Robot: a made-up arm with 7 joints. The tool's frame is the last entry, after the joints. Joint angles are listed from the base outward.
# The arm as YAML. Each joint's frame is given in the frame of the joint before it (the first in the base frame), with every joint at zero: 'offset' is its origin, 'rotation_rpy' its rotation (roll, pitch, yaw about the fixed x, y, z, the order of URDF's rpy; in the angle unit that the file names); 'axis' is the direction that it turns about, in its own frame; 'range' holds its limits. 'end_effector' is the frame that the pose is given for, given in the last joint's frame.
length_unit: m
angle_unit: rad
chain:
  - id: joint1
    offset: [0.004, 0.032, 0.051]
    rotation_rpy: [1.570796, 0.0, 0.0]
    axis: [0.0, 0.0, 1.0]
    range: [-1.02, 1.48]
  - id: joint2
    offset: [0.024, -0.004, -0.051]
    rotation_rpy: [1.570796, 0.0, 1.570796]
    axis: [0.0, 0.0, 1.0]
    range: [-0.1, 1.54]
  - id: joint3
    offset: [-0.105, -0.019, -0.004]
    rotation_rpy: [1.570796, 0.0, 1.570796]
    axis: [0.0, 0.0, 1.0]
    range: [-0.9, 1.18]
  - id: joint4
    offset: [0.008, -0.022, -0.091]
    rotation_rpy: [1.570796, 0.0, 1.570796]
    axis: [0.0, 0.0, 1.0]
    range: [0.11, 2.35]
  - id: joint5
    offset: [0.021, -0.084, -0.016]
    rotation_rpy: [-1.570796, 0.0, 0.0]
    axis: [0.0, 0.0, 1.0]
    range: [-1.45, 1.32]
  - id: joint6
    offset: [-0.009, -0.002, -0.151]
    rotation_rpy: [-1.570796, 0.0, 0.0]
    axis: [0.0, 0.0, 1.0]
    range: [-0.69, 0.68]
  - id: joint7
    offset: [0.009, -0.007, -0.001]
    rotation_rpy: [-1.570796, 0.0, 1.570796]
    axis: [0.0, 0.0, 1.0]
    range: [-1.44, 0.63]
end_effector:
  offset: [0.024, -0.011, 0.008]
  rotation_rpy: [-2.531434, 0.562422, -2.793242]
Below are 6 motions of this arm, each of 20 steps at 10 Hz.
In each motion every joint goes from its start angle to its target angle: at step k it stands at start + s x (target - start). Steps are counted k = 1, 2, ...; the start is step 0. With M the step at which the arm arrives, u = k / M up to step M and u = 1 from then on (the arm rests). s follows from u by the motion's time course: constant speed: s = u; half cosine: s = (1 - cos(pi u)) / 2; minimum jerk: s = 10 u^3 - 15 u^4 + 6 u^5.
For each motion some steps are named. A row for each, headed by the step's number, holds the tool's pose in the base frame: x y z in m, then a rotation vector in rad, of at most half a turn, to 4 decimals.
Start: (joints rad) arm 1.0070 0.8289 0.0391 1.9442 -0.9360 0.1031 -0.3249
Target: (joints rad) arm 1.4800 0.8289 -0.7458 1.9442 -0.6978 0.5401 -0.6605
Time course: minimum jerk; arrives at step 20
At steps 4, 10, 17, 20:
4: 0.1384 0.1710 0.2247 1.1032 0.7080 -1.7423
10: 0.1442 0.1287 0.2283 1.2478 0.5876 -1.8303
17: 0.1464 0.0873 0.2213 1.3250 0.5249 -1.8815
20: 0.1465 0.0852 0.2206 1.3273 0.5236 -1.8826

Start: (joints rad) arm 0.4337 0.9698 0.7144 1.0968 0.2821 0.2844 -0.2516
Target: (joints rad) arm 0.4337 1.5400 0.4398 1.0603 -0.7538 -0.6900 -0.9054
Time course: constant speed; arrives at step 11
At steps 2, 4, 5, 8, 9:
2: 0.1555 0.4243 0.1148 0.1319 -0.3649 -1.9678
4: 0.1458 0.4170 0.1461 0.3491 0.0174 -1.8712
5: 0.1416 0.4119 0.1609 0.4531 0.2055 -1.8251
8: 0.1308 0.3929 0.2010 0.7301 0.7611 -1.7047
9: 0.1278 0.3858 0.2130 0.8055 0.9437 -1.6733

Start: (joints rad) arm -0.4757 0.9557 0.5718 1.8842 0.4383 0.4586 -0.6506
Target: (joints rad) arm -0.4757 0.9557 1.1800 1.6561 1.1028 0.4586 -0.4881
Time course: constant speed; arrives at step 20
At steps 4, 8, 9, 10, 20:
4: 0.1810 0.2869 0.0244 -0.5619 -0.2908 -2.1768
8: 0.1717 0.3066 0.0376 -0.5164 -0.4772 -2.1671
9: 0.1690 0.3112 0.0409 -0.5020 -0.5242 -2.1660
10: 0.1660 0.3159 0.0441 -0.4864 -0.5712 -2.1655
20: 0.1281 0.3564 0.0753 -0.2594 -1.0376 -2.1891

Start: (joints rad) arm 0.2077 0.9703 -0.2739 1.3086 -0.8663 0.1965 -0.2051
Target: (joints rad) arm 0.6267 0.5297 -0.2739 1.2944 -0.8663 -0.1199 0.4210
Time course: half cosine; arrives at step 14
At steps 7, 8, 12, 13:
7: 0.3077 0.2314 -0.0332 -0.8612 1.4566 -2.2210
8: 0.3151 0.2213 -0.0273 -0.8795 1.4632 -2.2936
12: 0.3355 0.1873 -0.0035 -0.8939 1.5379 -2.4999
13: 0.3374 0.1833 -0.0004 -0.8915 1.5513 -2.5202

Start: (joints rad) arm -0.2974 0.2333 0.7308 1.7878 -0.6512 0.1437 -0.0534
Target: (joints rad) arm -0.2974 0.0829 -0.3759 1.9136 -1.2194 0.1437 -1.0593
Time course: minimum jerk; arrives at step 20
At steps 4, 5, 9, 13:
4: 0.1489 0.2772 -0.0810 -0.7858 0.3225 -2.0651
5: 0.1544 0.2681 -0.0836 -0.7565 0.3542 -2.0797
9: 0.1797 0.2007 -0.0956 -0.4917 0.5133 -2.2076
13: 0.1818 0.1155 -0.0966 -0.0465 0.5299 -2.3891

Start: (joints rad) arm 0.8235 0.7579 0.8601 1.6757 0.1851 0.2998 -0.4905
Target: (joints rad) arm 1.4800 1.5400 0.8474 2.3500 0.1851 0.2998 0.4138
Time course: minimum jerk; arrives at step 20
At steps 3, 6, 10, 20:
3: 0.0834 0.3375 0.1754 0.9582 -0.8976 -1.9541
6: 0.0415 0.3138 0.2055 1.1604 -0.6853 -2.0272
10: -0.0544 0.2324 0.2324 1.4987 -0.0241 -2.0134
20: -0.1159 0.0992 0.1815 1.4098 0.9072 -1.5586

